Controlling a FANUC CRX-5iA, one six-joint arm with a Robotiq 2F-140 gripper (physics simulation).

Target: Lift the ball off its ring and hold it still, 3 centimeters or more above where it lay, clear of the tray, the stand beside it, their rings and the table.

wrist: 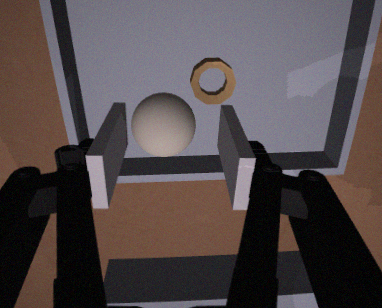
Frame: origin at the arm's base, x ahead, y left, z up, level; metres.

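Seen in the pictures: gripper, fingertip midpoint: (173,124).
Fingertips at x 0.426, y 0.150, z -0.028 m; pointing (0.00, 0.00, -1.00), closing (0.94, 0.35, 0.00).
Note:
Offsets run from my fingertips to a thing's top centre. "*": to the spot under its first point. Level surfaces: height alone.
A pale, smooth ball @(dx -0.007, dy +0.000, dz +0.027 m) (163,124) is in the near left part of the grey tray in the wrist view. Any ring under it is hidden. My gripper (173,124) is open at part width, with its two grey pads to the left and right of the ball in the view. The ball appears closer to the left pad, and a gap shows on each side. The view does not tell how far the ball lies beyond the fingertips. A tan ring @(* dx +0.024, dy +0.041, dz -0.005 m) (231,81) with no ball on it lies in the tray, behind and right of the ball.
The tray's dark near wall (285,160) runs behind the fingers, and its side walls rise at left and right. The brown table @(dz -0.018 m) (170,220) shows in front of the tray. A dark, flat-sided object @(* dx +0.050, dy -0.136, dz +0.006 m) (170,277) with a light lower edge is at the bottom, partly behind the finger linkages.

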